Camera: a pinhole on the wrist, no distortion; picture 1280 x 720 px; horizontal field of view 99.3 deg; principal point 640.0 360.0 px. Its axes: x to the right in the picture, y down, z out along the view. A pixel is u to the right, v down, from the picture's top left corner.
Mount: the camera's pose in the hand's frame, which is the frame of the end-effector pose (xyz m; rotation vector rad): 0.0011 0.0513 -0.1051 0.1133 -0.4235 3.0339
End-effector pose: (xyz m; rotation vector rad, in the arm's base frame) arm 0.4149 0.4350 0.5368 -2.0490 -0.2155 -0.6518
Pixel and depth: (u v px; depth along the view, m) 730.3 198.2 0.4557
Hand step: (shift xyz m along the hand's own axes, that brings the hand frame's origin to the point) -0.0341 0.0606 0.3750
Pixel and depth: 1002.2 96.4 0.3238
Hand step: -0.1797 0.1266 0.2659
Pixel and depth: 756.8 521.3 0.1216
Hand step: -0.0204 -0.0151 0.0040
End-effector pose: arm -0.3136 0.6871 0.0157 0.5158 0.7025 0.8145
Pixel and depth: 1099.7 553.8 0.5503
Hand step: -0.4439 -0.2583 0.4086
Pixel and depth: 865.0 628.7 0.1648
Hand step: -0.0634 -0.0678 0.0367
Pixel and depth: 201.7 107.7 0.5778
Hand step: 0.5233 0.1187 0.4826
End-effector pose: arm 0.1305 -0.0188 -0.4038 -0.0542 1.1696 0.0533
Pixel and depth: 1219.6 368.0 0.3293
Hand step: -0.3278 -0.0213 0.2388
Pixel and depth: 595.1 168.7 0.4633
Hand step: 0.0821 0.0773 0.3801
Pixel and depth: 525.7 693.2 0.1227
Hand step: 0.0280 -0.0563 -0.0099
